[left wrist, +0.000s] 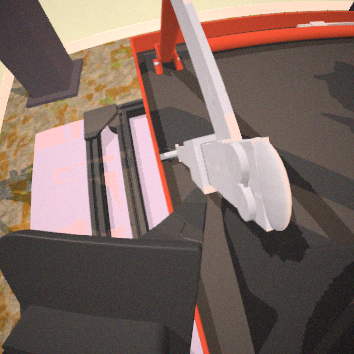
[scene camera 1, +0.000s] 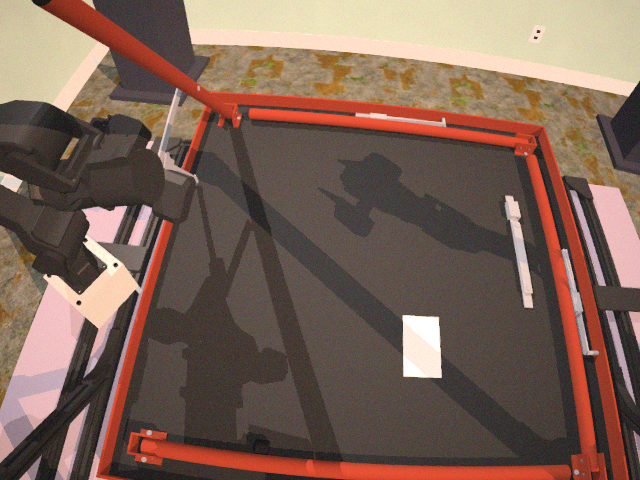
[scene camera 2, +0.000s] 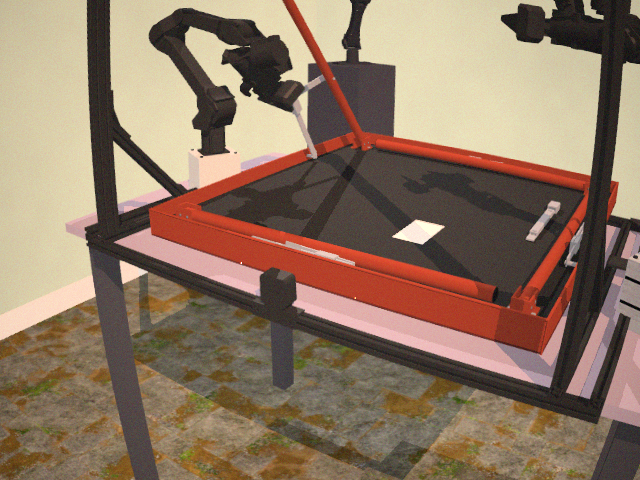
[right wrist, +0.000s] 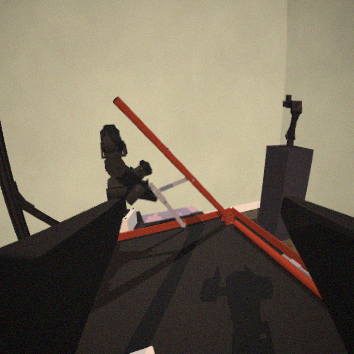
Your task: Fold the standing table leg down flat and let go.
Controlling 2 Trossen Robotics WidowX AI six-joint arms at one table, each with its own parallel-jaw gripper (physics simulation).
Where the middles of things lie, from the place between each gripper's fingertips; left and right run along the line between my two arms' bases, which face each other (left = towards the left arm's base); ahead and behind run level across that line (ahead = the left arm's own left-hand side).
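Grey sleeve [left wrist: 194,156]: from my left hand, 2 cm ahead and 1 cm above. White card [scene camera 1: 421,341]: from my left hand, 44 cm to the right, 13 cm behind and 15 cm below.
White card: my right gripper is 130 mm to the right of it, 80 mm past it and 400 mm above it. Grey sleeve: from my right hand, 570 mm to the left, 60 mm ahead and 240 mm below.
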